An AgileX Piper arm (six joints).
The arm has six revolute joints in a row. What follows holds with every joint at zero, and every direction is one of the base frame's. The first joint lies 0.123 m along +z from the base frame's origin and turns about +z. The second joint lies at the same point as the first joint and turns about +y. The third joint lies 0.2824 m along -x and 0.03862 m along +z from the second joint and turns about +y. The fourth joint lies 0.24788 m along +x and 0.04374 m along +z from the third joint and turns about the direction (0.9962, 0, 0.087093). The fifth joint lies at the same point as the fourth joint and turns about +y. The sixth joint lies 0.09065 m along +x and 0.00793 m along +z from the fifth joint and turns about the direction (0.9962, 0, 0.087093). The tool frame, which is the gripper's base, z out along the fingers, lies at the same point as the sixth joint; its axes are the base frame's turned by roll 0, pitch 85 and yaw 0 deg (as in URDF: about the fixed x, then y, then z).
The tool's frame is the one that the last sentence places.
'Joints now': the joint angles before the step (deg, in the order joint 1, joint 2, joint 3, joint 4, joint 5, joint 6). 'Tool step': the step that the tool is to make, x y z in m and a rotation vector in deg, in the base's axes. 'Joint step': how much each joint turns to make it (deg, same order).
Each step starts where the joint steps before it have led.
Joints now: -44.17 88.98 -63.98 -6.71 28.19 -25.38
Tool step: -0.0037 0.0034 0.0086 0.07 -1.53 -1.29
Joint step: -0.01 -1.59 0.00 0.06 0.63 1.61
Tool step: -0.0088 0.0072 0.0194 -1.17 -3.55 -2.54
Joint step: 0.00 -3.61 0.18 -1.21 0.32 4.00
